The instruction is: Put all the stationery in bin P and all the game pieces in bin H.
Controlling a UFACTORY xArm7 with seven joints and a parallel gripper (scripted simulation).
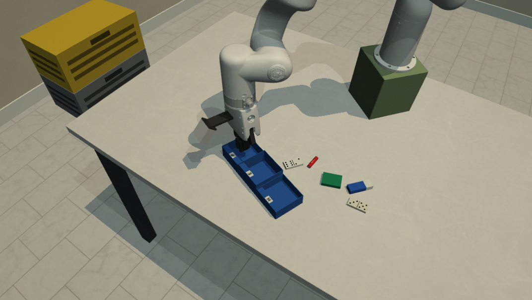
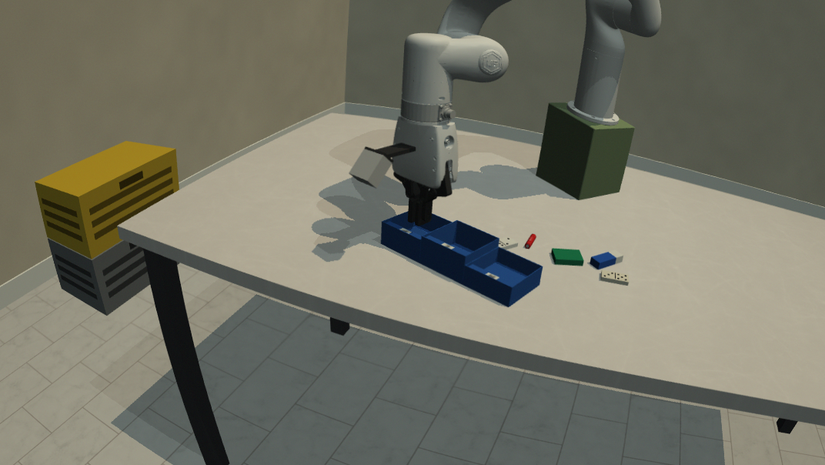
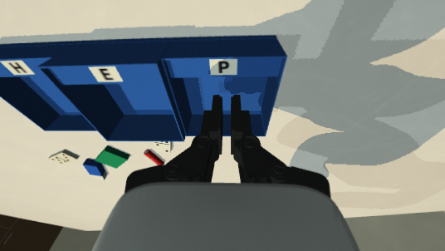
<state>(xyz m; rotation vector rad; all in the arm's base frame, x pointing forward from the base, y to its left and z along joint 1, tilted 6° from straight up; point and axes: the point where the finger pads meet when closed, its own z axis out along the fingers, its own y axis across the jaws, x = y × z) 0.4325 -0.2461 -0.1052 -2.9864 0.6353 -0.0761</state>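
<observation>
The blue three-part bin is 4 cm ahead of my hand, 8 cm to the left of it and 4 cm below it. Round my hand: blue-and-white eraser: 7 cm behind, 32 cm to the left, 5 cm below; then red cylinder: 8 cm behind, 17 cm to the left, 5 cm below; then green block: 5 cm behind, 24 cm to the left, 5 cm below.
</observation>
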